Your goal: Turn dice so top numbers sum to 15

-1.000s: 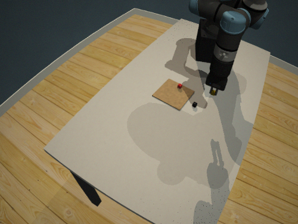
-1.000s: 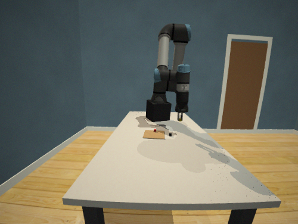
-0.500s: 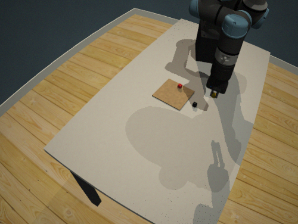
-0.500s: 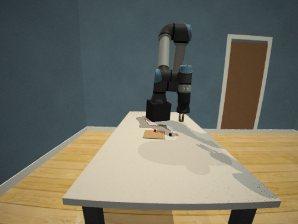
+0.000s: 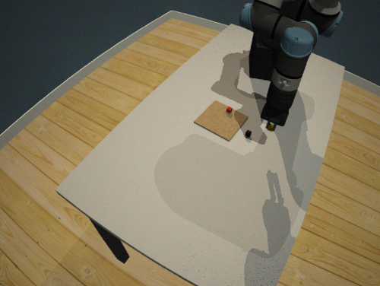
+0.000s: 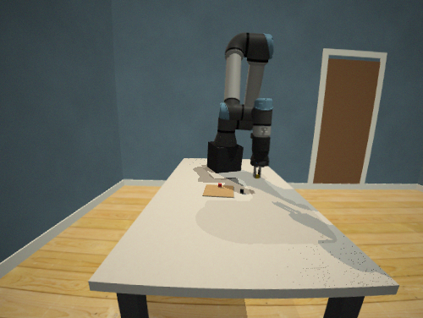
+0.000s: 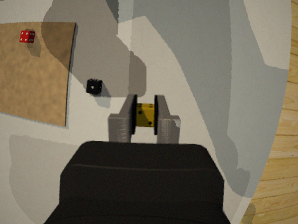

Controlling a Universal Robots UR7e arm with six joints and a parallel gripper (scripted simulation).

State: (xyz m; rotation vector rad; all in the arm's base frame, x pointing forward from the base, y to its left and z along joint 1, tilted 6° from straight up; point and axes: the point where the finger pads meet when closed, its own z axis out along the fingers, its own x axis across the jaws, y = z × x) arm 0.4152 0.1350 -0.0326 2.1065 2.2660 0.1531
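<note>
My gripper is now 60 mm to the left of the black die and 90 mm above it. From my hand the other things lie so: yellow die 10 mm ahead, 10 mm below; red die 60 mm behind, 170 mm to the right, 80 mm below; brown mat 20 mm behind, 170 mm to the right, 90 mm below.
</note>
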